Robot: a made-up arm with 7 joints. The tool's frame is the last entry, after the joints. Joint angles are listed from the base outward.
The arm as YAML. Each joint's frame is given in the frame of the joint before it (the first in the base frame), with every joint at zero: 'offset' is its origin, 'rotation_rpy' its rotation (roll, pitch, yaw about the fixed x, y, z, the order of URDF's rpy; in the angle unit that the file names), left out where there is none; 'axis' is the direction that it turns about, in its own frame. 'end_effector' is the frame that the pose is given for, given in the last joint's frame.
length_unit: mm
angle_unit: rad
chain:
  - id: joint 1
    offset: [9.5, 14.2, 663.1]
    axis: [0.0, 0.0, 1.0]
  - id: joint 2
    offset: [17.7, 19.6, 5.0]
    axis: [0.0, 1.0, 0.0]
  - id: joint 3
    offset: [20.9, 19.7, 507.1]
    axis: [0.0, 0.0, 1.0]
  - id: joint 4
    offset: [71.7, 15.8, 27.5]
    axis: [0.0, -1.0, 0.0]
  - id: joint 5
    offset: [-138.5, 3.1, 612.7]
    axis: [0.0, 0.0, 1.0]
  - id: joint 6
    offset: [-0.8, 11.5, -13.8]
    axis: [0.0, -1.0, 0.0]
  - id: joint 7
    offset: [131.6, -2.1, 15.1]
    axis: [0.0, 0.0, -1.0]
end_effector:
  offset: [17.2, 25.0, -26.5]
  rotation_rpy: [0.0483, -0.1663, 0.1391]
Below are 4 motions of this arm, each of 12 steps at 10 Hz.
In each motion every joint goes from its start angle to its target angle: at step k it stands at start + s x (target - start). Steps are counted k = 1, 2, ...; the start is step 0. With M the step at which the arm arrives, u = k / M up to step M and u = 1 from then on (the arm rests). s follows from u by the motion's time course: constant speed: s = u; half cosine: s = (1 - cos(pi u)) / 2; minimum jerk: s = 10 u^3 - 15 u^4 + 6 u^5.
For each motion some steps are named. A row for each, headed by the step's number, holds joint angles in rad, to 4 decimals.
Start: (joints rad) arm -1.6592 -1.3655 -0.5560 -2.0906 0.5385 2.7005 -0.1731
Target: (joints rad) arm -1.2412 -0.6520 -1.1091 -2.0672 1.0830 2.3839 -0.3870
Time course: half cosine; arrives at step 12
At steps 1, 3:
1: -1.6521 -1.3533 -0.5654 -2.0902 0.5478 2.6951 -0.1767
3: -1.5980 -1.2610 -0.6370 -2.0872 0.6182 2.6541 -0.2044

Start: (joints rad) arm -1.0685 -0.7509 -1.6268 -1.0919 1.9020 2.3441 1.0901
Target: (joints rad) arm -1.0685 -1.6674 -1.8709 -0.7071 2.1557 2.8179 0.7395
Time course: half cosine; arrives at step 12
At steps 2, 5, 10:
2: -1.0685 -0.8123 -1.6432 -1.0661 1.9190 2.3758 1.0666
5: -1.0685 -1.0905 -1.7173 -0.9493 1.9960 2.5197 0.9602
10: -1.0685 -1.6060 -1.8545 -0.7329 2.1387 2.7862 0.7630

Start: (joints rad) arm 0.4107 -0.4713 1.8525 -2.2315 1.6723 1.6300 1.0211
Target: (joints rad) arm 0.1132 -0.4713 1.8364 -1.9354 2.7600 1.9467 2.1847
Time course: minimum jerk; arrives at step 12
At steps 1, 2, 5, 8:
1: 0.4092 -0.4713 1.8524 -2.2300 1.6778 1.6316 1.0270
2: 0.4001 -0.4713 1.8519 -2.2210 1.7109 1.6412 1.0624
5: 0.3076 -0.4713 1.8469 -2.1289 2.0493 1.7398 1.4244
8: 0.1756 -0.4713 1.8398 -1.9975 2.5317 1.8802 1.9405

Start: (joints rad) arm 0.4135 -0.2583 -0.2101 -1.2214 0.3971 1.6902 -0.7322
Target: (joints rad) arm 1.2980 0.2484 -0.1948 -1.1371 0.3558 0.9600 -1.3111
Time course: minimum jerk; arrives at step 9
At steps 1, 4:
1: 0.4237 -0.2525 -0.2099 -1.2204 0.3966 1.6818 -0.7389
4: 0.7644 -0.0573 -0.2040 -1.1880 0.3807 1.4005 -0.9618

